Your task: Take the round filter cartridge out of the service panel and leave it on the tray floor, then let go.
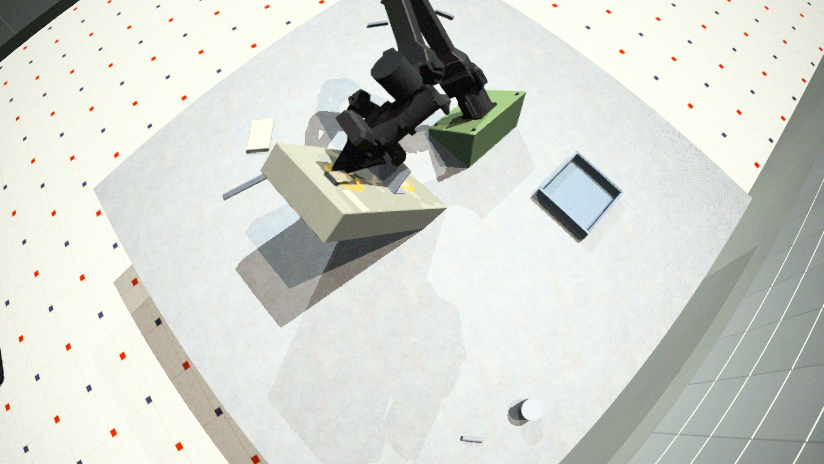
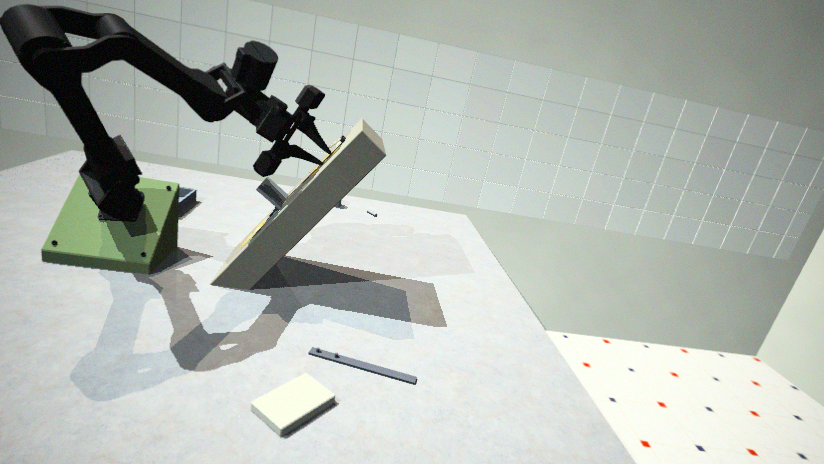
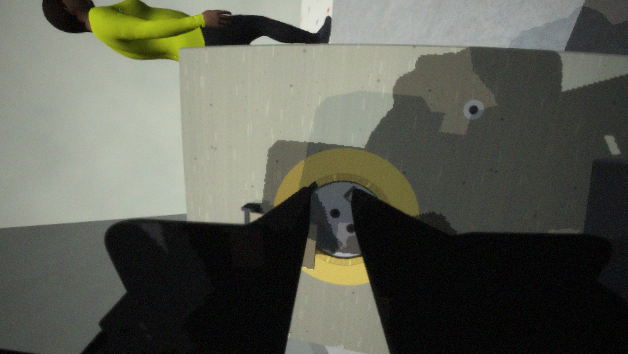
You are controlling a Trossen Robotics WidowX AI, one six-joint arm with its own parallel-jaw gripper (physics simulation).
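Note:
The service panel (image 1: 364, 216) (image 2: 300, 207) (image 3: 242, 105) is a beige slab tilted up off the floor. A yellow ring (image 1: 357, 186) (image 3: 355, 161) on its face surrounds the round grey filter cartridge (image 3: 334, 218), which sits in its hole. My gripper (image 1: 338, 171) (image 2: 325, 157) (image 3: 331, 196) points at the panel face, its tips just in front of the cartridge. The fingers stand a little apart with nothing between them.
The arm stands on a green base block (image 1: 479, 124). A cream flat block (image 1: 260, 134) (image 2: 292, 402) and a grey bar (image 1: 243, 186) (image 2: 364, 365) lie beside the panel. A white cylinder (image 1: 532, 409) and a small bar (image 1: 471, 439) lie at the front.

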